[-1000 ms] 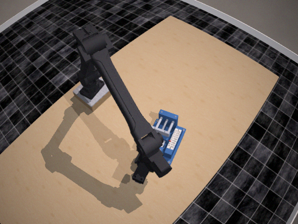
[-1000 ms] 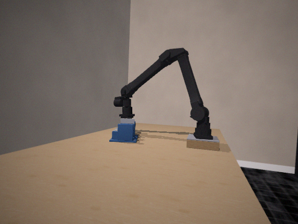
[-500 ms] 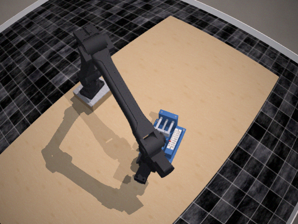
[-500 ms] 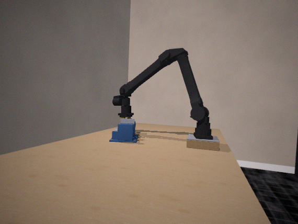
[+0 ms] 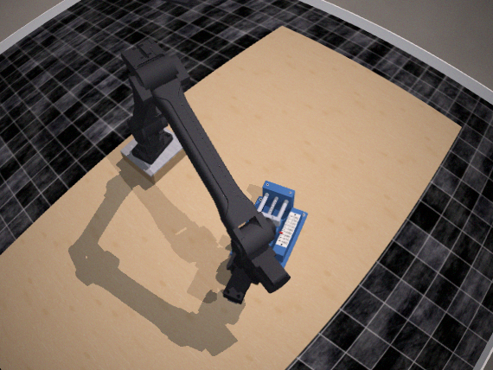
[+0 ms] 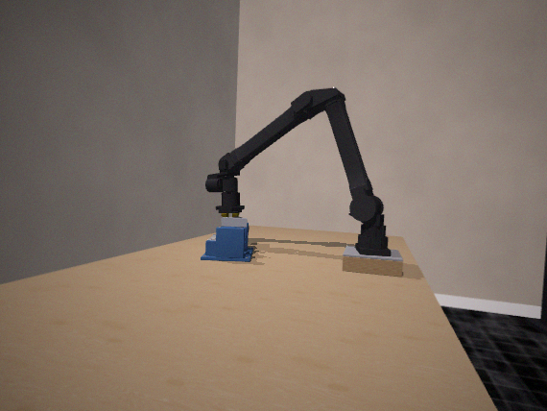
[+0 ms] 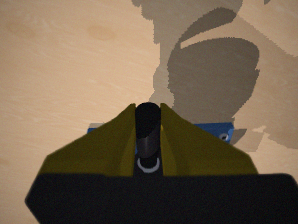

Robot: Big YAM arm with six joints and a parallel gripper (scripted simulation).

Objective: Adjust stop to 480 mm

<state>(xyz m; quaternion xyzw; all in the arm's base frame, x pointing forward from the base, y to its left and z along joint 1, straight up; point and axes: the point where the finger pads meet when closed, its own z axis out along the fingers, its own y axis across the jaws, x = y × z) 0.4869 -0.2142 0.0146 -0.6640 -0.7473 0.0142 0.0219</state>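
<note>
Now: hand 14 cm to the right of the sliding stop block, 3 cm below it and 3 cm past it. The rest, counted from my hand: black handwheel handle (1 cm to the left); black handwheel (3 cm to the left, 1 cm behind).
</note>
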